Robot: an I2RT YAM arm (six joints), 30 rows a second.
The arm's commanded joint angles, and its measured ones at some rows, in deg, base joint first. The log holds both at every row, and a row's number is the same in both.
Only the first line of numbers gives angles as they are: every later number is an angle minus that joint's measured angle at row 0.
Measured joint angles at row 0: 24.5 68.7 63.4 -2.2 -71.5 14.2
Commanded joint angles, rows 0 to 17: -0.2 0.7 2.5 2.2 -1.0 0.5; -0.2 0.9 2.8 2.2 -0.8 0.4; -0.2 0.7 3.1 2.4 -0.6 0.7; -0.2 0.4 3.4 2.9 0.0 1.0; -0.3 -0.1 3.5 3.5 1.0 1.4; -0.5 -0.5 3.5 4.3 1.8 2.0; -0.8 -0.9 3.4 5.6 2.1 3.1; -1.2 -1.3 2.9 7.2 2.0 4.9; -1.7 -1.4 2.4 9.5 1.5 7.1; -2.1 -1.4 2.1 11.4 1.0 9.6; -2.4 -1.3 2.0 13.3 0.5 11.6; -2.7 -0.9 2.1 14.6 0.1 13.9; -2.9 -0.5 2.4 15.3 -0.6 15.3; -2.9 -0.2 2.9 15.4 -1.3 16.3; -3.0 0.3 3.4 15.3 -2.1 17.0; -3.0 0.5 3.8 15.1 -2.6 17.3; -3.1 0.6 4.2 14.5 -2.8 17.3; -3.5 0.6 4.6 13.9 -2.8 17.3
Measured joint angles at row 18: -2.9 0.6 2.1 9.2 -0.7 14.2
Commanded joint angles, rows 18 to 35: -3.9 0.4 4.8 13.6 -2.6 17.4; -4.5 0.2 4.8 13.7 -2.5 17.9; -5.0 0.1 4.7 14.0 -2.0 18.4; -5.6 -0.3 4.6 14.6 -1.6 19.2; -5.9 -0.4 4.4 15.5 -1.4 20.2; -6.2 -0.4 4.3 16.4 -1.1 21.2; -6.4 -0.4 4.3 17.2 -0.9 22.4; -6.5 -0.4 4.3 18.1 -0.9 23.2; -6.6 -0.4 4.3 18.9 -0.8 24.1; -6.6 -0.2 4.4 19.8 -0.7 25.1; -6.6 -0.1 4.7 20.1 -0.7 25.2; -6.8 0.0 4.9 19.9 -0.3 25.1; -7.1 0.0 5.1 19.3 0.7 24.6; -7.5 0.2 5.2 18.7 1.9 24.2; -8.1 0.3 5.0 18.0 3.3 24.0; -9.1 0.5 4.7 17.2 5.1 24.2; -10.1 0.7 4.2 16.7 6.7 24.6; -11.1 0.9 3.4 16.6 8.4 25.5
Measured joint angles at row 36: -8.6 0.8 2.8 14.1 3.0 24.1
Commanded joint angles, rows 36 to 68: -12.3 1.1 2.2 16.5 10.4 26.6; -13.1 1.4 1.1 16.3 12.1 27.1; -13.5 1.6 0.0 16.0 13.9 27.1; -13.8 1.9 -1.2 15.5 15.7 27.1; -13.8 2.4 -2.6 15.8 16.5 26.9; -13.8 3.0 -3.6 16.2 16.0 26.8; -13.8 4.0 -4.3 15.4 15.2 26.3; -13.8 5.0 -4.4 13.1 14.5 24.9; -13.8 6.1 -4.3 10.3 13.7 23.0; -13.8 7.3 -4.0 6.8 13.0 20.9; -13.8 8.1 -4.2 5.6 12.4 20.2; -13.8 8.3 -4.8 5.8 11.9 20.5; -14.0 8.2 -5.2 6.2 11.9 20.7; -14.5 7.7 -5.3 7.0 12.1 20.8; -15.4 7.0 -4.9 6.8 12.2 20.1; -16.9 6.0 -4.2 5.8 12.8 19.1; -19.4 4.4 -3.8 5.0 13.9 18.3; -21.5 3.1 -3.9 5.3 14.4 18.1; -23.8 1.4 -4.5 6.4 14.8 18.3; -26.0 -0.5 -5.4 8.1 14.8 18.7; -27.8 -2.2 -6.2 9.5 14.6 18.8; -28.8 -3.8 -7.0 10.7 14.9 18.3; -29.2 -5.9 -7.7 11.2 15.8 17.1; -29.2 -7.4 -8.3 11.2 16.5 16.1; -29.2 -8.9 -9.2 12.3 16.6 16.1; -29.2 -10.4 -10.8 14.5 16.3 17.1; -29.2 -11.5 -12.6 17.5 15.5 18.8; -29.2 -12.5 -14.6 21.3 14.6 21.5; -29.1 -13.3 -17.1 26.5 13.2 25.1; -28.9 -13.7 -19.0 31.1 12.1 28.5; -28.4 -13.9 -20.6 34.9 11.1 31.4; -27.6 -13.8 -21.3 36.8 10.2 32.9; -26.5 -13.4 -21.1 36.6 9.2 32.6
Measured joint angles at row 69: -28.4 -14.3 -19.5 25.7 12.6 26.2
